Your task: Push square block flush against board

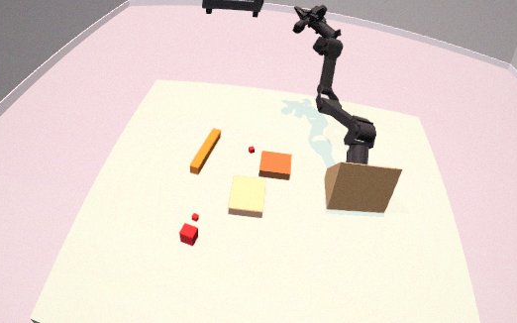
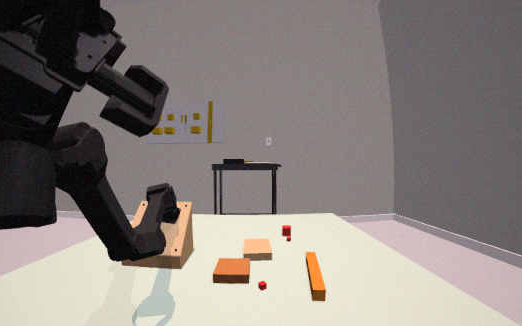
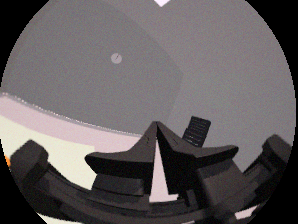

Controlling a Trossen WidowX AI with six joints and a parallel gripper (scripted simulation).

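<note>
Now: gripper tip 4 cm short of the cream board, 66 cm to the right of it and 43 cm above it. From my gripper tip the other things lie so: square block: 2 cm behind, 50 cm to the left, 43 cm below.
</note>
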